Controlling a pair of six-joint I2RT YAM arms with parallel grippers.
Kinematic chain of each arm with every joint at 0, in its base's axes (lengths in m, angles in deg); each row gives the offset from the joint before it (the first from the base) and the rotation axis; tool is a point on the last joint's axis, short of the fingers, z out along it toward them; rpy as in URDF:
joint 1: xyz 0 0 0.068 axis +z
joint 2: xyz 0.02 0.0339 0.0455 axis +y
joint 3: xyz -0.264 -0.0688 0 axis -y
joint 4: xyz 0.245 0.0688 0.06 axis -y
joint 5: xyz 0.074 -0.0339 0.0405 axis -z
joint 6: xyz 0.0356 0 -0.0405 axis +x
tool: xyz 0 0 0 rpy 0 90 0
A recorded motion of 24 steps. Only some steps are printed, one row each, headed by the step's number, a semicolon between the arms.
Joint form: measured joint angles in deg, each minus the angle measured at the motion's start. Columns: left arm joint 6, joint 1, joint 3, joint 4, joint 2, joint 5; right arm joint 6, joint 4, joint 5, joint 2, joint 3, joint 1.
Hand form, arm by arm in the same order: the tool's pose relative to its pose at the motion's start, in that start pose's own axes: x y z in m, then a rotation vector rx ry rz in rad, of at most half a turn. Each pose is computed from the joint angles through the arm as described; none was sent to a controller.
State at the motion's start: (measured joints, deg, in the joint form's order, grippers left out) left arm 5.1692 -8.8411 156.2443 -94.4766 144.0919 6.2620; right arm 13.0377 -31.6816 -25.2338 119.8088 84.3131 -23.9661
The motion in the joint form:
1: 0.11 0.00 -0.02 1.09 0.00 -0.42; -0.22 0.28 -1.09 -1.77 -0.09 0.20
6: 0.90 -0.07 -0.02 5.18 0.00 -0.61; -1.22 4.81 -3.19 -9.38 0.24 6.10
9: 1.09 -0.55 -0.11 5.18 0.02 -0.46; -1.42 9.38 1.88 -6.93 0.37 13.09
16: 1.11 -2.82 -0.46 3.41 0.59 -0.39; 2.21 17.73 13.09 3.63 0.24 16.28
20: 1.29 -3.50 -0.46 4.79 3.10 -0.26; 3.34 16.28 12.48 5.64 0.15 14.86
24: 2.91 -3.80 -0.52 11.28 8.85 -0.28; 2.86 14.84 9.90 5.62 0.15 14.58
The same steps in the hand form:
1: -0.0020 0.0005 0.0001 -0.0090 -0.0178 0.0039; -0.0019 0.0077 -0.0101 -0.0265 -0.0241 -0.0216
6: -0.0098 0.0006 -0.0003 -0.0191 -0.0880 0.0262; -0.0037 0.0749 -0.0438 -0.1456 -0.1553 -0.2173
9: -0.0101 -0.0034 0.0007 -0.0149 -0.0856 0.0377; 0.0084 0.1136 -0.0111 -0.1234 -0.1609 -0.3227
16: -0.0084 -0.0220 0.0092 -0.0028 -0.0357 0.0721; 0.0164 0.1018 0.0652 0.0429 -0.1719 -0.2747
20: -0.0144 -0.0255 0.0307 0.0027 -0.0152 0.0849; 0.0180 0.0839 0.0754 0.0642 -0.1228 -0.2191
24: -0.0305 -0.0227 0.0803 0.0020 -0.0266 0.1195; 0.0201 0.0822 0.0750 0.0337 -0.0853 -0.2183

